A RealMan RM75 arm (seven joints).
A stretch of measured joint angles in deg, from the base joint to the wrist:
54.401, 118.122, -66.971, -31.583, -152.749, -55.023, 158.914
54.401, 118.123, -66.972, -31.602, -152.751, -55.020, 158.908
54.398, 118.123, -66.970, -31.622, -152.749, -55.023, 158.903
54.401, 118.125, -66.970, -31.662, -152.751, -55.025, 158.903
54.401, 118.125, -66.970, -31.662, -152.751, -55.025, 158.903
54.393, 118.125, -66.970, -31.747, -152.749, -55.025, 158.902
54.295, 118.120, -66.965, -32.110, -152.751, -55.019, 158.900
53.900, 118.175, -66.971, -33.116, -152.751, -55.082, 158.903
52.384, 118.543, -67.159, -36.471, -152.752, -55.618, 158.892
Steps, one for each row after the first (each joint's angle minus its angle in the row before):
0.000, 0.001, -0.001, -0.019, -0.002, 0.003, -0.006
-0.003, 0.000, 0.002, -0.020, 0.002, -0.003, -0.005
0.003, 0.002, 0.000, -0.040, -0.002, -0.002, 0.000
0.000, 0.000, 0.000, 0.000, 0.000, 0.000, 0.000
-0.008, 0.000, 0.000, -0.085, 0.002, 0.000, -0.001
-0.098, -0.005, 0.005, -0.363, -0.002, 0.006, -0.002
-0.395, 0.055, -0.006, -1.006, 0.000, -0.063, 0.003
-1.516, 0.368, -0.188, -3.355, -0.001, -0.536, -0.011

